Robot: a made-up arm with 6 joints.
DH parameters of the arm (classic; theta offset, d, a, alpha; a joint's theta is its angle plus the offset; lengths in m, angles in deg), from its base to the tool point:
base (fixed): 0 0 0 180
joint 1: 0 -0.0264 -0.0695 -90
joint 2: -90 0.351 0.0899 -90
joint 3: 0 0.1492 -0.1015 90
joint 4: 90 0.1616 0.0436 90
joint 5: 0 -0.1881 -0.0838 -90
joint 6: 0 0.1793 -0.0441 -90
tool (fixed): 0 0.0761 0 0
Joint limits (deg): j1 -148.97..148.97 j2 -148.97..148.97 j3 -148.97..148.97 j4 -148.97..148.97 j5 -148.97..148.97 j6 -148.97..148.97
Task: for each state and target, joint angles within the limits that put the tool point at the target. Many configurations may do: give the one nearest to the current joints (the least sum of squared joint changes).
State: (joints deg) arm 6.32 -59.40 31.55 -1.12 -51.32 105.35
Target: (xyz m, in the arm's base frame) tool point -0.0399 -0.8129 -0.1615
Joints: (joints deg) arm 3.21 -55.95 25.57 5.68 -45.19 96.91
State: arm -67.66 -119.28 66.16 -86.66 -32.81 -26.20
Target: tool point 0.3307 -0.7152 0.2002
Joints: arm -79.51 -148.97 70.45 -102.52 -36.38 -15.09
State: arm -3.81 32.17 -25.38 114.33 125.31 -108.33
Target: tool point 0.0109 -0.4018 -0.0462
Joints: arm -0.51 44.75 -30.96 109.63 135.96 -122.29
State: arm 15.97 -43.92 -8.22 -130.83 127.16 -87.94
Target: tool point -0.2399 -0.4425 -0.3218
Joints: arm 45.03 -50.74 -0.16 -135.10 97.94 -93.20
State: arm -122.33 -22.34 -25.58 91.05 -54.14 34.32
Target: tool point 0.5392 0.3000 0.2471
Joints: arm -117.21 -38.70 -37.93 98.32 -36.90 40.82
